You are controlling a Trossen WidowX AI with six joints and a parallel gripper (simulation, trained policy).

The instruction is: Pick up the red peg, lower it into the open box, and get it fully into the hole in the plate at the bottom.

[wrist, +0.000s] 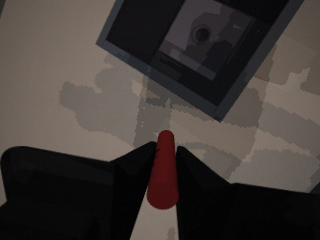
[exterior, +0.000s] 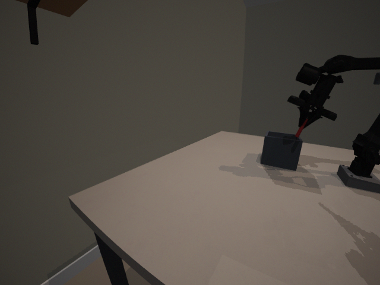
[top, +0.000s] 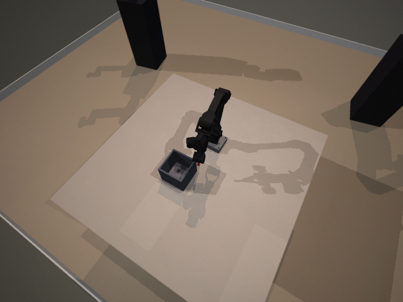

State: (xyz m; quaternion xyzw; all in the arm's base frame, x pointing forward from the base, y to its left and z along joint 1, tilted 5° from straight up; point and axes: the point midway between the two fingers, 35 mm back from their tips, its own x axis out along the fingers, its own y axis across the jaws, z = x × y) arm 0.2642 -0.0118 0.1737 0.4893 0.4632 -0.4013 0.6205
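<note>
Right now my gripper tip is 40 mm short of the grey plate, 120 mm to the left of it and 150 mm above it. The rest, counted from my gripper tip: red peg right at my gripper tip.
</note>
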